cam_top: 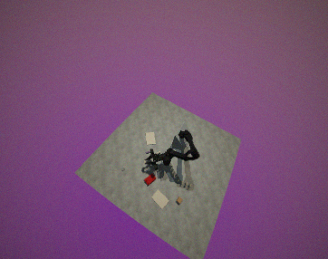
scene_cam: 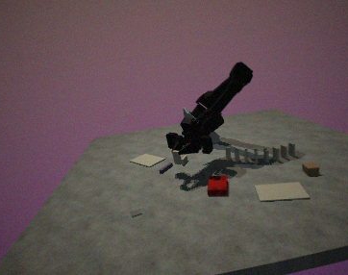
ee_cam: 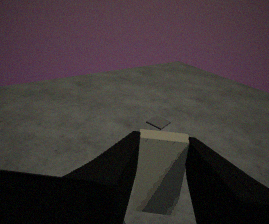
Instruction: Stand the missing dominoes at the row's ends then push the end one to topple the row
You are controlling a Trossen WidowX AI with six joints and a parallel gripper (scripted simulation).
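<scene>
My gripper tip is 12 cm to the right of the red block, 11 cm above it and 8 cm short of it. From my gripper tip the other things lie so: flat grey piece 16 cm to the right, 14 cm ahead, 11 cm below; purple piece 14 cm behind, 11 cm below, 4 cm to the right; pale flat sheet 28 cm behind, 11 cm to the right, 11 cm below.
</scene>
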